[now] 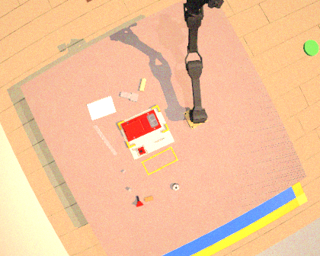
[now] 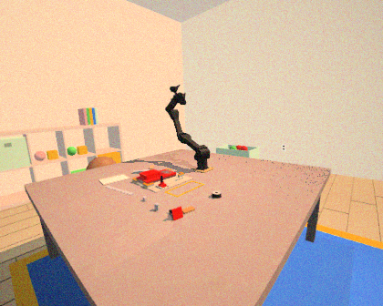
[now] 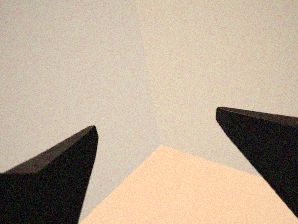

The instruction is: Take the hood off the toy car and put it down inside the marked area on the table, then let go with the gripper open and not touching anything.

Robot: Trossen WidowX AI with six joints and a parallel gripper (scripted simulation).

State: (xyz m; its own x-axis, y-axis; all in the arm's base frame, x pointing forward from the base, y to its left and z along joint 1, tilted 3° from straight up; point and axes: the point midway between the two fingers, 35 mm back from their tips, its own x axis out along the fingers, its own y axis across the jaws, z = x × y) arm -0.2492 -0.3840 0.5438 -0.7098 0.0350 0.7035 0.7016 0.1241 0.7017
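Right now my gripper tip is 600 mm short of the red hood, 320 mm to the right of it and 520 mm above it. Round my gripper tip: white sheet (720 mm ahead, 130 mm to the left, 560 mm below); grey piece (540 mm ahead, 150 mm to the left, 550 mm below); tan block (450 mm ahead, 120 mm to the left, 550 mm below).
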